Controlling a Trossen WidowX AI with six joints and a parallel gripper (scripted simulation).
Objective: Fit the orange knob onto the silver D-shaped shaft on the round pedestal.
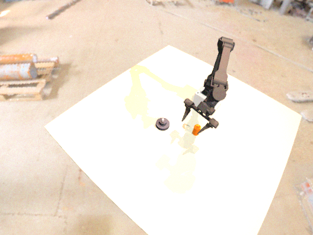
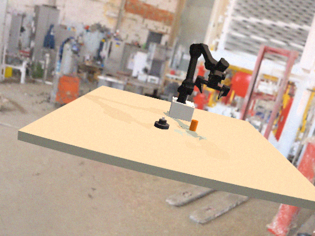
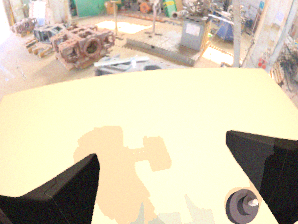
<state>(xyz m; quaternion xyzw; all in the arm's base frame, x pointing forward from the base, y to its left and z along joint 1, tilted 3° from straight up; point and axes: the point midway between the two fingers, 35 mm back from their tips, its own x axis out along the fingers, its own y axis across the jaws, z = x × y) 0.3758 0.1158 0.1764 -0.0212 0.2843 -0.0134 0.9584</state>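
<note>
My gripper tip is now 17 cm past the orange knob, 2 cm to the left of it and 20 cm above it. From my gripper tip the other things lie so: dark round pedestal 7 cm behind, 20 cm to the right, 22 cm below.
</note>
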